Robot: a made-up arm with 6 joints. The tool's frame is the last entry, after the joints. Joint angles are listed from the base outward.
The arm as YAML. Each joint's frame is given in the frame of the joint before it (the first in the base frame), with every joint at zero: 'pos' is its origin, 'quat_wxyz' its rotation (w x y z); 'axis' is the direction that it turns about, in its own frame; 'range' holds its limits. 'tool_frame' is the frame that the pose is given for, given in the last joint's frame.
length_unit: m
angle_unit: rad
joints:
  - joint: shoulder
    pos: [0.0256, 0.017, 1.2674]
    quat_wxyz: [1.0, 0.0, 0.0, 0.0]
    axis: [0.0, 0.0, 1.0]
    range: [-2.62, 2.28]
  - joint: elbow
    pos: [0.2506, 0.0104, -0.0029]
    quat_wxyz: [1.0, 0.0, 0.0, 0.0]
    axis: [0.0, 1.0, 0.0]
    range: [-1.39, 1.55]
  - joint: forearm
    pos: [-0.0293, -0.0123, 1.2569]
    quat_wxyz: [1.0, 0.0, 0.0, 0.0]
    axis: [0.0, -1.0, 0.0]
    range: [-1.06, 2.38]
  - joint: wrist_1
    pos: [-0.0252, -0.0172, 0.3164]
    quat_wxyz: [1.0, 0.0, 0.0, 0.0]
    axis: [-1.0, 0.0, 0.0]
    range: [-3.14, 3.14]
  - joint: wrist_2
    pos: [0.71, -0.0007, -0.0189]
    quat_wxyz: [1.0, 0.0, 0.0, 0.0]
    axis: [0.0, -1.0, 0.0]
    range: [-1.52, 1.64]
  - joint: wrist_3
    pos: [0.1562, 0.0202, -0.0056]
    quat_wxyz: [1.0, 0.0, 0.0, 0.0]
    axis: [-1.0, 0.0, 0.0]
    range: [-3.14, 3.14]
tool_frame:
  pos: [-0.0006, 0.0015, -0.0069]
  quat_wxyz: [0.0, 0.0, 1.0, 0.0]
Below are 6 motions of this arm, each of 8 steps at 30 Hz.
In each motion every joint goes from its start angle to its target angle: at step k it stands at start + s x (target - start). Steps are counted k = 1, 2, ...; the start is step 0. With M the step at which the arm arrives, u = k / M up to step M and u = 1 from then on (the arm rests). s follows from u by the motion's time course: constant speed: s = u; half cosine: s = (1 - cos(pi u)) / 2; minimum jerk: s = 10 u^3 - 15 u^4 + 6 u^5.
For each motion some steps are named. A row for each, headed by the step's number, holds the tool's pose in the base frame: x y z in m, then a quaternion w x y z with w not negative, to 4 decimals.
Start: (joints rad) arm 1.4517 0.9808 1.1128 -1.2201 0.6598 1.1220
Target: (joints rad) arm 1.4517 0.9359 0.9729 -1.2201 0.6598 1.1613
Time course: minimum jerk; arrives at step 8
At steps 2, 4, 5, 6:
2: 0.3462 2.0333 2.4425 0.0953 -0.4001 0.8958 0.1683
4: 0.3467 2.0364 2.4315 0.0889 -0.4007 0.9002 0.1454
5: 0.3469 2.0376 2.4248 0.0853 -0.4011 0.9024 0.1323
6: 0.3470 2.0382 2.4196 0.0825 -0.4014 0.9039 0.1224

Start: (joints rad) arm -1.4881 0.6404 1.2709 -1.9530 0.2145 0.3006
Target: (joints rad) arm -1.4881 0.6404 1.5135 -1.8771 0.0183 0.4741
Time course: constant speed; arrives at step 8
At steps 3, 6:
3: 0.1236 -1.3663 3.0981 0.6639 0.3047 0.6079 0.3113
6: 0.1287 -1.2884 3.1342 0.6492 0.2852 0.6579 0.2537

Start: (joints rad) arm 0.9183 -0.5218 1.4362 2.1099 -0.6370 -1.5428
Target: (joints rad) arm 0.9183 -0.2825 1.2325 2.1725 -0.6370 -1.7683
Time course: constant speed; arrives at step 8
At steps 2, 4, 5, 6, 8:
2: -0.4155 -0.7750 3.0568 0.6644 0.1256 0.5988 0.4292
4: -0.3285 -0.6597 3.1477 0.6542 0.0981 0.6272 0.4112
5: -0.2832 -0.5996 3.1884 0.6481 0.0842 0.6411 0.4023
6: -0.2369 -0.5381 3.2258 0.6413 0.0704 0.6549 0.3935
8: -0.1412 -0.4113 3.2904 0.6259 0.0428 0.6819 0.3761

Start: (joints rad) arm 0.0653 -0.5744 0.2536 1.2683 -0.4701 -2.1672
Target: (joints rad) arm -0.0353 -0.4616 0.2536 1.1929 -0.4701 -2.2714
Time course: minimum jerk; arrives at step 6
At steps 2, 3, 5, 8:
2: -0.0222 -0.0819 3.0973 0.3607 0.0227 0.7856 0.5022
3: 0.0361 -0.0784 3.1052 0.3514 0.0337 0.7800 0.5167
5: 0.1300 -0.0799 3.1137 0.3377 0.0526 0.7687 0.5405
8: 0.1372 -0.0804 3.1141 0.3368 0.0541 0.7678 0.5424

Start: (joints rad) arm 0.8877 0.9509 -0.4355 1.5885 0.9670 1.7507
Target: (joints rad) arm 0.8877 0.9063 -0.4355 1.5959 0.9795 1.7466
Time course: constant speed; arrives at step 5
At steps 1, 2, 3, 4, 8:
1: 1.0285 1.3869 1.3223 0.6762 -0.5772 -0.0224 -0.4573
2: 1.0279 1.3864 1.3355 0.6787 -0.5737 -0.0222 -0.4579
3: 1.0271 1.3858 1.3486 0.6812 -0.5703 -0.0220 -0.4585
4: 1.0263 1.3851 1.3618 0.6838 -0.5668 -0.0219 -0.4590
8: 1.0255 1.3844 1.3749 0.6863 -0.5634 -0.0217 -0.4596

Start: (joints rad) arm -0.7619 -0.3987 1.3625 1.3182 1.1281 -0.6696
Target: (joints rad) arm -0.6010 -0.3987 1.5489 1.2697 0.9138 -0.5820
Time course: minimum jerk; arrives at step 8
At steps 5, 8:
5: -0.5765 0.5797 3.0484 0.6421 0.1003 0.2446 -0.7196
8: -0.6324 0.5671 3.0259 0.6732 0.1253 0.2288 -0.6919

